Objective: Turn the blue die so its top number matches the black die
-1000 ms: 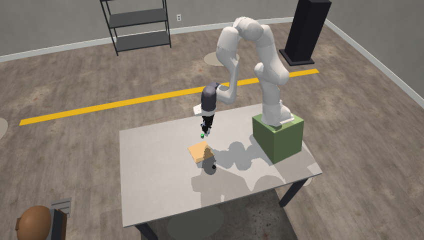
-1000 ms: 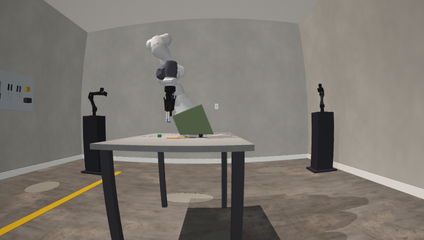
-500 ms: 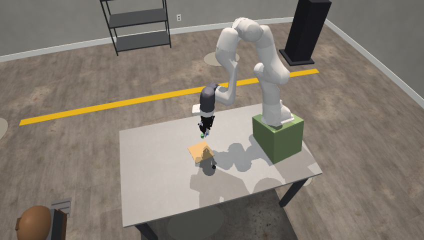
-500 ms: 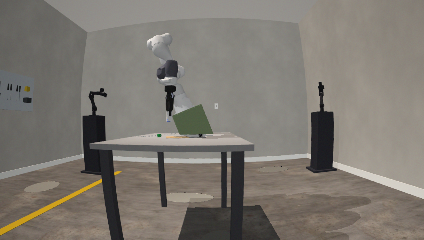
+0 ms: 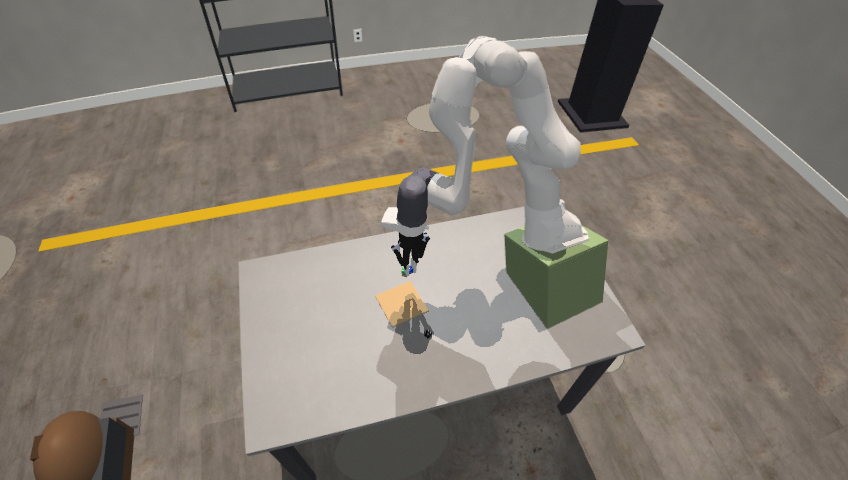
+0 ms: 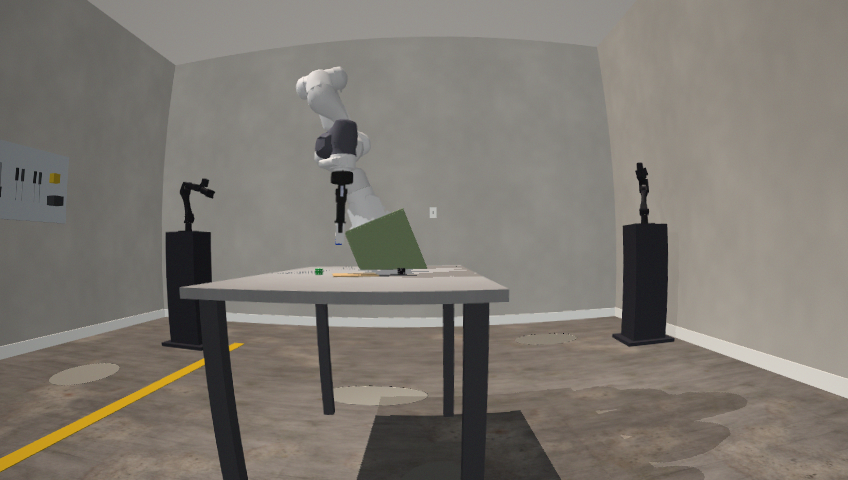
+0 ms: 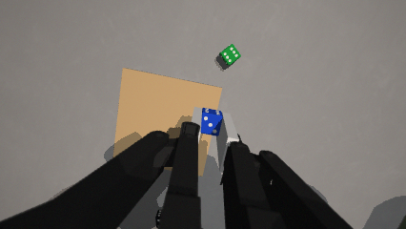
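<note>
The mat is 4 cm ahead of my hand, 6 cm to the left of it and 13 cm below it. The rest, counted from my hand: green die: 1 cm ahead, 7 cm to the right, 12 cm below; black die: 2 cm behind, 20 cm to the left, 12 cm below; blue die: 3 cm below.
</note>
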